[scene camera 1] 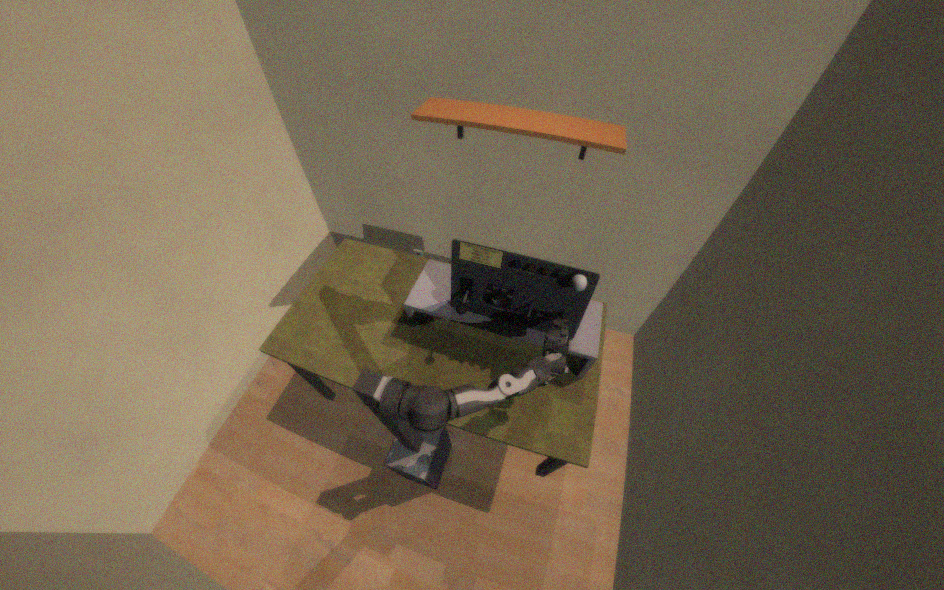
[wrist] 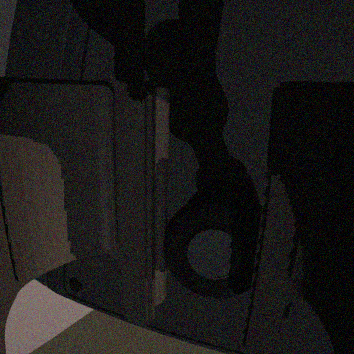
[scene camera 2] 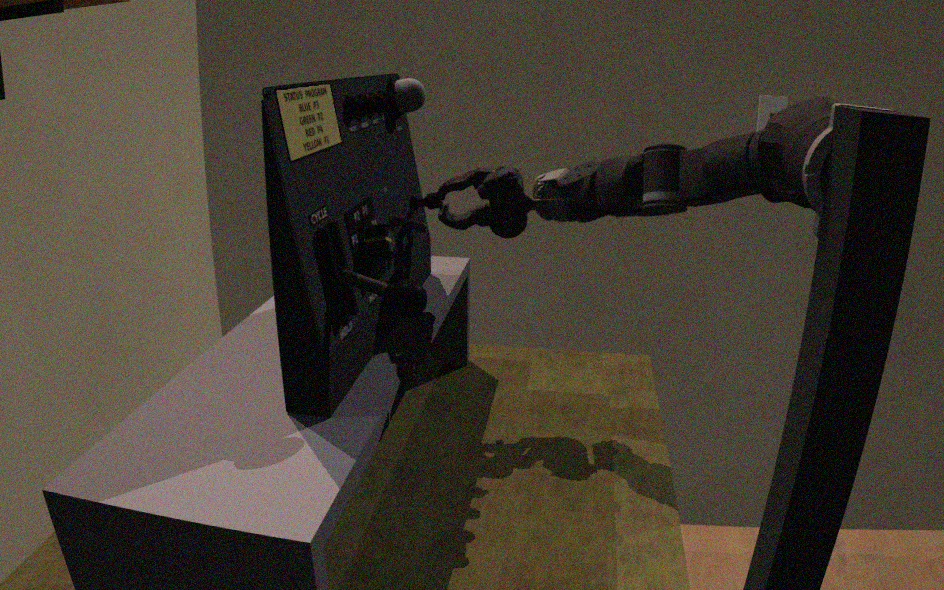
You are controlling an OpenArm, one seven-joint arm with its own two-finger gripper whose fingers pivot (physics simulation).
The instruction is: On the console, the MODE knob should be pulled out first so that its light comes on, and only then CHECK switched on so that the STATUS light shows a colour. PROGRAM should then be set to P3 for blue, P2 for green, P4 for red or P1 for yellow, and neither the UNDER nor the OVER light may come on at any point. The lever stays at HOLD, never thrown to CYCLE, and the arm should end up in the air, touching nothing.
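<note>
The console (scene camera 1: pixel 522 281) (scene camera 2: pixel 278 243) stands with its panel facing the arm. My gripper (scene camera 1: pixel 556 325) (scene camera 2: pixel 433 203) is closed around the round MODE knob (wrist: pixel 212 289) at the panel's right side; in the wrist view dark finger parts flank it. The knob has a grey centre. The lever (scene camera 2: pixel 365 280) angles down toward HOLD. The PROGRAM dial (scene camera 2: pixel 375 251) sits beside it, its setting too dark to read. CHECK cannot be made out. A pale dome (scene camera 1: pixel 579 281) (scene camera 2: pixel 409 95) at the upper right shows no colour. The small lamps (scene camera 2: pixel 365 107) along the top look dark.
The console stands on a pale plinth (scene camera 1: pixel 424 288) (scene camera 2: pixel 208 410) on the green table (scene camera 1: pixel 334 278) (scene camera 2: pixel 577 375). A yellow chart (scene camera 1: pixel 480 254) (scene camera 2: pixel 309 121) is on its upper left. The orange shelf (scene camera 1: pixel 518 121) hangs above. The lever's ball (scene camera 2: pixel 405 299) projects near the gripper.
</note>
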